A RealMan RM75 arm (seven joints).
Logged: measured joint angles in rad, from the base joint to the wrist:
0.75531, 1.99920, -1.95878, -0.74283, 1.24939, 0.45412, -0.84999
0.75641, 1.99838, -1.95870, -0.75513, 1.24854, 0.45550, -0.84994
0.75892, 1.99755, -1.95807, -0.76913, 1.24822, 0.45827, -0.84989
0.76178, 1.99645, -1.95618, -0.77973, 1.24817, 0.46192, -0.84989
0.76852, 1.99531, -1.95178, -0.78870, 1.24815, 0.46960, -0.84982
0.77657, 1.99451, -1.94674, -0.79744, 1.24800, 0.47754, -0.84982
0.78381, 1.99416, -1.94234, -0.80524, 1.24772, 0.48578, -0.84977
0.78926, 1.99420, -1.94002, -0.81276, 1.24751, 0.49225, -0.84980
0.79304, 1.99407, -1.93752, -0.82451, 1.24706, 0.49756, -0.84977
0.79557, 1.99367, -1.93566, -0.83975, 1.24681, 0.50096, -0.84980
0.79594, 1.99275, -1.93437, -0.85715, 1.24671, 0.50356, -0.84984
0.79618, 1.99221, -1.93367, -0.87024, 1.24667, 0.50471, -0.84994
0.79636, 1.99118, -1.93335, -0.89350, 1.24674, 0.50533, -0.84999
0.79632, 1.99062, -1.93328, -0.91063, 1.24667, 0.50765, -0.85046
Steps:
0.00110, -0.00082, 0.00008, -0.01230, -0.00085, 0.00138, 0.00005
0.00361, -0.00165, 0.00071, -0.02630, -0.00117, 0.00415, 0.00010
0.00647, -0.00275, 0.00260, -0.03690, -0.00122, 0.00780, 0.00010
0.01321, -0.00389, 0.00700, -0.04587, -0.00124, 0.01548, 0.00017
0.02126, -0.00469, 0.01204, -0.05461, -0.00139, 0.02342, 0.00017
0.02850, -0.00504, 0.01644, -0.06241, -0.00167, 0.03166, 0.00022
0.03395, -0.00500, 0.01876, -0.06993, -0.00188, 0.03813, 0.00019
0.03773, -0.00513, 0.02126, -0.08168, -0.00233, 0.04344, 0.00022
0.04026, -0.00553, 0.02312, -0.09692, -0.00258, 0.04684, 0.00019
0.04063, -0.00645, 0.02441, -0.11432, -0.00268, 0.04944, 0.00015
0.04087, -0.00699, 0.02511, -0.12741, -0.00272, 0.05059, 0.00005
0.04105, -0.00802, 0.02543, -0.15067, -0.00265, 0.05121, 0.00000
0.04101, -0.00858, 0.02550, -0.16780, -0.00272, 0.05353, -0.00047

